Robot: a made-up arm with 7 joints.
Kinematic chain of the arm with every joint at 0, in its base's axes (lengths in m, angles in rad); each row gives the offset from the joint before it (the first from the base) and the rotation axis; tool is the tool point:
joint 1: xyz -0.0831 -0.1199 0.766 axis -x
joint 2: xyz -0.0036 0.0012 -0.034 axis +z
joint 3: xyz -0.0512 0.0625 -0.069 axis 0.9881 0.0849 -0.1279
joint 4: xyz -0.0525 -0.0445 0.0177 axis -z
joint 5: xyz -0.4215 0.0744 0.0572 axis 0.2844 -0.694 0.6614
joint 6: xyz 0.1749 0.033 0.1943 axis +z
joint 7: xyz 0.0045 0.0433 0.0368 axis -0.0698 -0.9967 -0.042
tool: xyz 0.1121 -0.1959 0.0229
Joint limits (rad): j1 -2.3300..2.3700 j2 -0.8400..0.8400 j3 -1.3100..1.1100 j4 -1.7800..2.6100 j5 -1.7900..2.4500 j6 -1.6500..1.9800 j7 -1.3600..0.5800
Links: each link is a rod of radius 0.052 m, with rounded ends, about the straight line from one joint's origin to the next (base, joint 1, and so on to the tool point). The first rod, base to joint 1, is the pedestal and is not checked.
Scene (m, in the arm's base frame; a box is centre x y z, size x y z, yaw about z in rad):
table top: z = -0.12
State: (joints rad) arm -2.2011 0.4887 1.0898 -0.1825 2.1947 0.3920 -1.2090
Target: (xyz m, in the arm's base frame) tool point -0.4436 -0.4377 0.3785
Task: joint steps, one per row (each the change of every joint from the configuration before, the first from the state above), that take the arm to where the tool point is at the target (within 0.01 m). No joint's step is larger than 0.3 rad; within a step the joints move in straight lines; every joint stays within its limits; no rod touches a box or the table.
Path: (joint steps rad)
1: 0.2783 0.0443 -0.0685 0.2927 -0.1154 0.0442 0.0113
2: 0.2782 0.0444 -0.0684 0.2927 -0.1154 0.0443 0.0113

